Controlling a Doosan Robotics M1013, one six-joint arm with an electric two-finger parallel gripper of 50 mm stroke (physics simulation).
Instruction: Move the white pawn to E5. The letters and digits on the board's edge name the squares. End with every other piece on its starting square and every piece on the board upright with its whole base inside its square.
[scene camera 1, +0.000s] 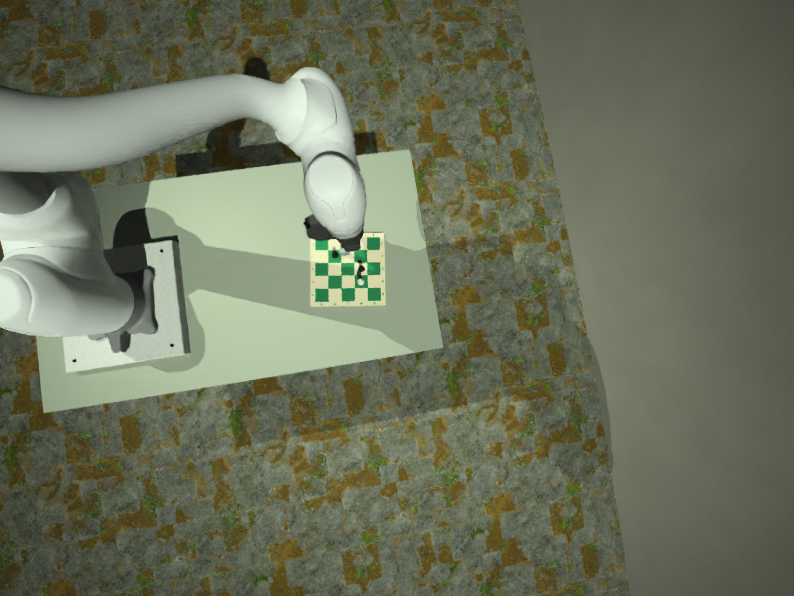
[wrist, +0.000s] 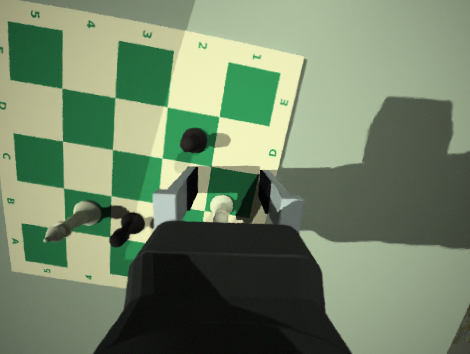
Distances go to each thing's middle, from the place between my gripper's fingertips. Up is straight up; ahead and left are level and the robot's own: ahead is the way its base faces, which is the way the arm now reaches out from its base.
Labels:
My gripper is now 70 mm to the left of the chessboard (scene camera 1: 333, 281).

